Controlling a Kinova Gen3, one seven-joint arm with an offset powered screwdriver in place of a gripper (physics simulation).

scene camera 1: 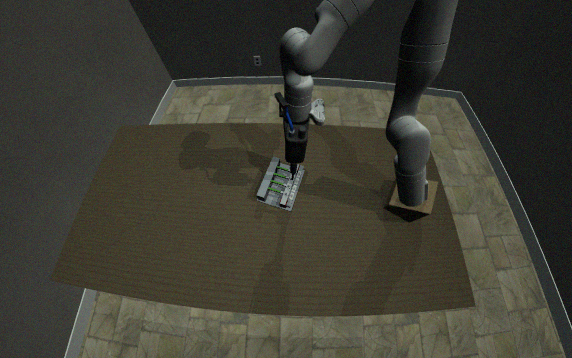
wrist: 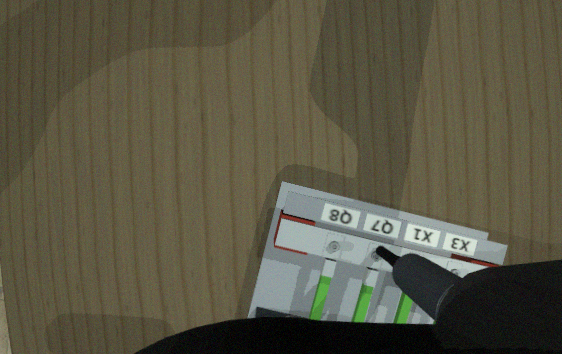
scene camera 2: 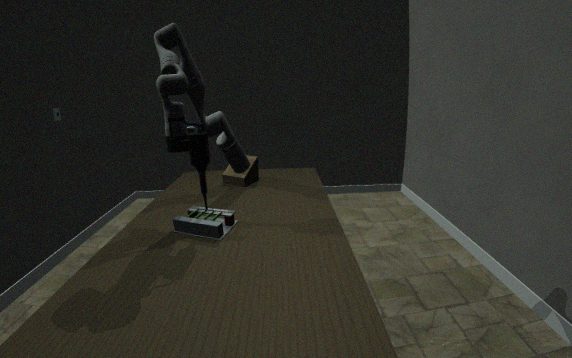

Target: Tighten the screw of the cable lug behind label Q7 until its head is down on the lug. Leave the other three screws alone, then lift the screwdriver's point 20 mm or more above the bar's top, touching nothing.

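Frame: origin at the arm's base, x ahead, y left, z up, level; millimetres.
Seen in the pictures: end effector, tool point: (scene camera 1: 292, 179) (wrist: 379, 250) (scene camera 2: 206, 209); arm's base, origin of the base link: (scene camera 1: 411, 196) (scene camera 2: 241, 166).
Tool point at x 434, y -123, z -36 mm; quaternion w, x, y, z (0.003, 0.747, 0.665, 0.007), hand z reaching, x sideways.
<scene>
Pixels of each thing's middle, then the offset from my tool point to it. "pt": a spot on its surface instead. Level surfaces: height alone.
- pale bar, surface spot: (wrist: 300, 235) pt 19 mm back, 55 mm right, 5 mm down
- Q7 screw, body centre: (wrist: 374, 254) 4 mm ahead, 3 mm right, 5 mm down
- label Q7, body centre: (wrist: 382, 225) 16 mm back, 6 mm left, 5 mm down
- Q8 screw, body centre: (wrist: 333, 245) 9 mm back, 32 mm right, 5 mm down
- X3 screw, body centre: (wrist: 452, 272) 29 mm ahead, 56 mm left, 5 mm down
- long grey block, surface spot: (scene camera 2: 197, 227) (scene camera 1: 264, 179) pt 108 mm ahead, 18 mm right, 15 mm down
- base plate, surface spot: (wrist: 270, 280) pt 21 mm ahead, 83 mm right, 44 mm down
- wooden table, its level: 47 mm down
The screwdriver (scene camera 1: 293, 177) (scene camera 2: 206, 208) (wrist: 381, 249) points down at the pale bar (wrist: 300, 235). In the wrist view its dark point overlaps the upper right edge of the Q7 screw (wrist: 376, 255), behind label Q7 (wrist: 381, 227). The rest of that round head shows. Whether the point touches the screw, and how far down the head is, I cannot tell. The Q8 screw (wrist: 334, 246) shows to the left and the X3 screw (wrist: 455, 272) to the right, partly covered. The X1 screw is hidden by the screwdriver. There are no fingers to judge as open or shut.
Green cables (wrist: 321, 297) (wrist: 363, 302) (wrist: 404, 307) run from the bar toward a long grey block (scene camera 1: 268, 180) (scene camera 2: 197, 227). The base plate (wrist: 270, 280) lies on the wooden table (scene camera 1: 200, 240) (scene camera 2: 280, 280). The arm's wooden mount (scene camera 1: 424, 206) (scene camera 2: 235, 178) is at the table's far end in scene camera 2.
</scene>
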